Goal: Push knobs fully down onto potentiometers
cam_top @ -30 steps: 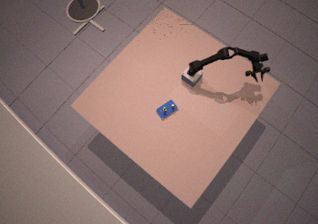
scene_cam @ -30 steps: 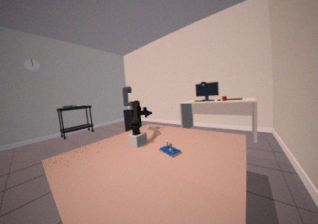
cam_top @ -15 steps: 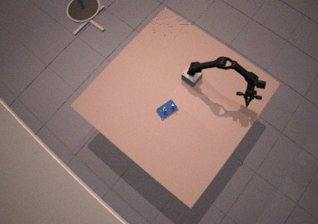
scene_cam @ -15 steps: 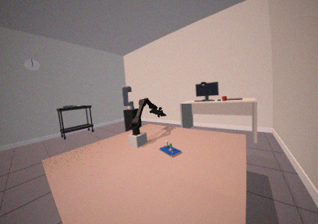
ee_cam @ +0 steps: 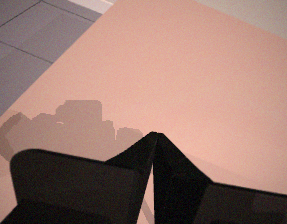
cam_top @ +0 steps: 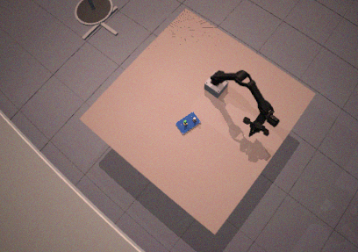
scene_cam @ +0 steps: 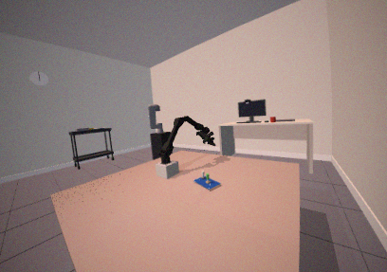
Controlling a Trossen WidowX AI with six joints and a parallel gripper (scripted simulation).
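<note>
The pale grey knob lies 5 cm ahead of my gripper tip, 39 cm to the right of it and 10 cm below it. Also, from my gripper tip: green knob 10 cm ahead, 44 cm to the right, 9 cm below.
</note>
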